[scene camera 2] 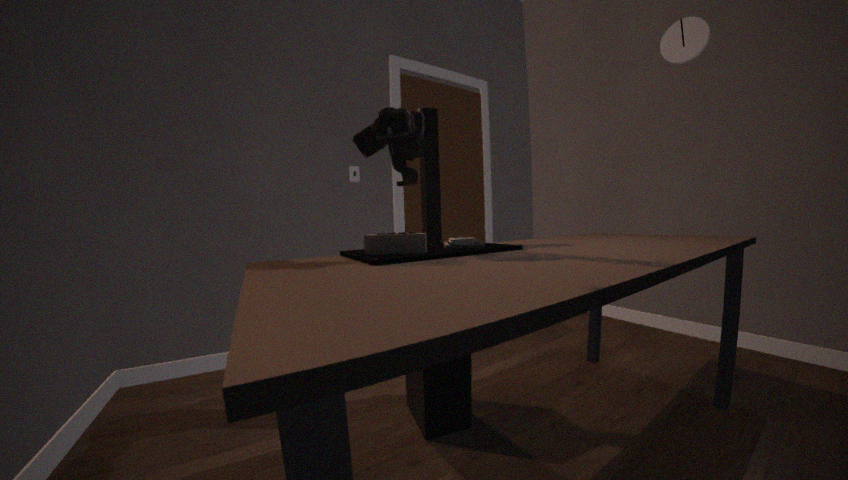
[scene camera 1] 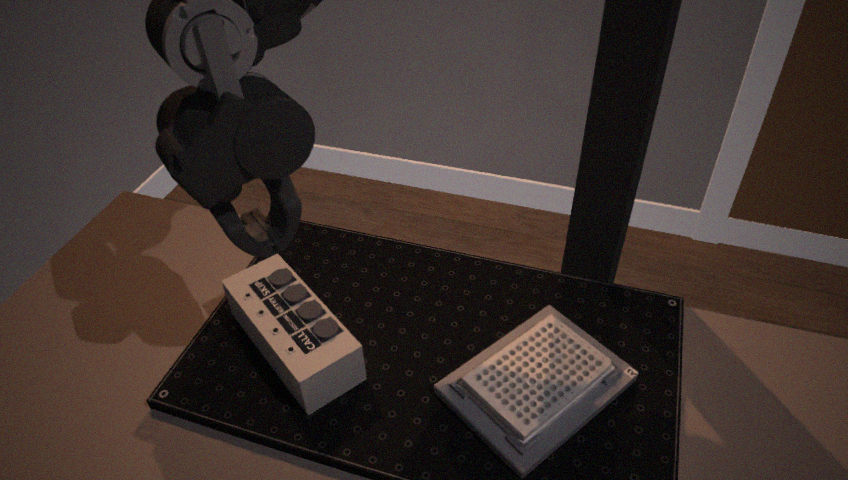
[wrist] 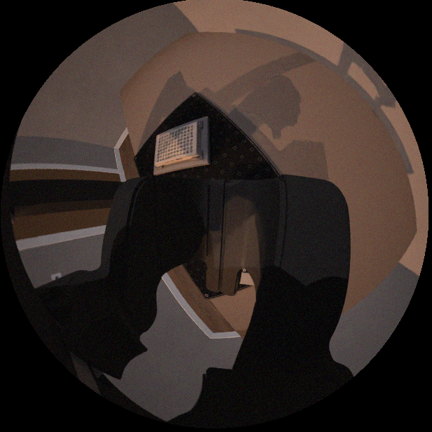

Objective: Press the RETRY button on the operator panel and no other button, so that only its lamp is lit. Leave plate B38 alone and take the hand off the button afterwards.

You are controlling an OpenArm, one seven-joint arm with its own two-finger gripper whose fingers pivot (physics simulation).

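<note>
The operator panel [scene camera 1: 333,373] [scene camera 2: 395,244] is a pale box with a row of round dark buttons labelled SKIP, RETRY, a middle label that is hard to read, and CALL. The RETRY button [scene camera 1: 295,293] is second from the SKIP end. The small lamps beside the labels look dark. My gripper [scene camera 1: 272,247] [scene camera 2: 406,183] [wrist: 230,238] is shut and empty. It hangs above the panel, apart from it, near the SKIP end in scene camera 1. In the wrist view the fingers hide nearly all of the panel. Plate B38 [scene camera 1: 538,374] [wrist: 177,145] lies in its grey holder [scene camera 1: 520,460] [wrist: 205,135].
The panel and the plate holder stand apart on a black perforated board [scene camera 1: 404,333] [wrist: 235,155]. A dark upright post [scene camera 1: 621,148] [scene camera 2: 431,178] rises at the board's rear edge. The table top [scene camera 1: 65,380] [scene camera 2: 357,303] extends around the board.
</note>
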